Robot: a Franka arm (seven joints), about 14 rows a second.
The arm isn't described. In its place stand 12 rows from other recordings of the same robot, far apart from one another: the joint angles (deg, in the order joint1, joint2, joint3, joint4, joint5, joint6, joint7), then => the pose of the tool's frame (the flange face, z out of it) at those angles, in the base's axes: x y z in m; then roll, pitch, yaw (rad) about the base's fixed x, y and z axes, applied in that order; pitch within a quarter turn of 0, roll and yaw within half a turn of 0.
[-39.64 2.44 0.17 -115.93 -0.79 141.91 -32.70] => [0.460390 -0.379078 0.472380 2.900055 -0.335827 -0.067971]
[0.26 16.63 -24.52 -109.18 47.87 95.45 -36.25] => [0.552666 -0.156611 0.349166 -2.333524 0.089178 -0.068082]
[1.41 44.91 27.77 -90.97 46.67 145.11 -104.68] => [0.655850 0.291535 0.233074 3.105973 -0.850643 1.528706]
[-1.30 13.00 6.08 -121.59 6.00 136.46 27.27] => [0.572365 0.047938 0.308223 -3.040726 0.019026 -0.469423]
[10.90 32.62 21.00 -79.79 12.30 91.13 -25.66] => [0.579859 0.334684 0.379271 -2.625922 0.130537 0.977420]
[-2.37 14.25 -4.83 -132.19 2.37 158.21 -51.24] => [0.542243 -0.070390 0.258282 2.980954 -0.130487 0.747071]
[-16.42 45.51 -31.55 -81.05 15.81 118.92 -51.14] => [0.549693 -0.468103 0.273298 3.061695 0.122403 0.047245]
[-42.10 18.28 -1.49 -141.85 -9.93 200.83 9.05] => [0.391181 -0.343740 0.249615 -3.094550 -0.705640 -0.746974]
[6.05 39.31 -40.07 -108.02 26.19 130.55 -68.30] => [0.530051 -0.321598 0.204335 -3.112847 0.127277 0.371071]
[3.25 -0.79 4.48 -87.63 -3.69 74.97 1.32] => [0.517425 0.062361 0.631085 3.069988 0.205053 0.094149]
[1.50 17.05 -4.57 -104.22 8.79 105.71 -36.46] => [0.598983 -0.017361 0.356469 -2.889613 0.153081 0.540807]
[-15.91 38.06 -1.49 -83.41 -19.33 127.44 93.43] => [0.694542 -0.224806 0.305381 -3.047995 -0.296963 -1.749438]
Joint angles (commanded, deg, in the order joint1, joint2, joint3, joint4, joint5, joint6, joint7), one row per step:
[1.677 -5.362 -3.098 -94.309 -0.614 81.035 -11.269]
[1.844 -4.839 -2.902 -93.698 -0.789 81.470 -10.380]
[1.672 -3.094 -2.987 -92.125 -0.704 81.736 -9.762]
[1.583 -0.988 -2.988 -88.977 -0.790 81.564 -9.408]
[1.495 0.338 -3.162 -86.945 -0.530 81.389 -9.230]
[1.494 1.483 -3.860 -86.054 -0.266 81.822 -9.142]
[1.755 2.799 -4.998 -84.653 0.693 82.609 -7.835]
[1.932 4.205 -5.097 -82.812 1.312 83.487 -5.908]
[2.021 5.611 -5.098 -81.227 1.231 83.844 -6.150]
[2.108 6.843 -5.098 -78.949 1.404 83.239 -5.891]
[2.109 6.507 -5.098 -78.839 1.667 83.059 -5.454]
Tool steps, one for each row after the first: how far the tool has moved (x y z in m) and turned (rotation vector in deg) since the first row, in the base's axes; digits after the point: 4 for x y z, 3 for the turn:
[0.0040 0.0030 0.0008 -0.349 -0.524 -0.522]
[0.0141 0.0010 -0.0021 -0.433 -0.622 -1.393]
[0.0259 0.0002 0.0034 -0.683 -1.494 -1.846]
[0.0330 -0.0015 0.0070 -0.524 -2.028 -2.282]
[0.0399 -0.0074 0.0038 -0.367 -2.210 -3.056]
[0.0484 -0.0135 0.0034 0.267 -3.097 -5.204]
[0.0579 -0.0113 0.0057 0.554 -4.401 -7.022]
[0.0662 -0.0103 0.0050 0.379 -4.946 -6.680]
[0.0717 -0.0086 0.0101 0.426 -5.389 -6.810]
[0.0696 -0.0081 0.0141 0.682 -5.646 -7.232]

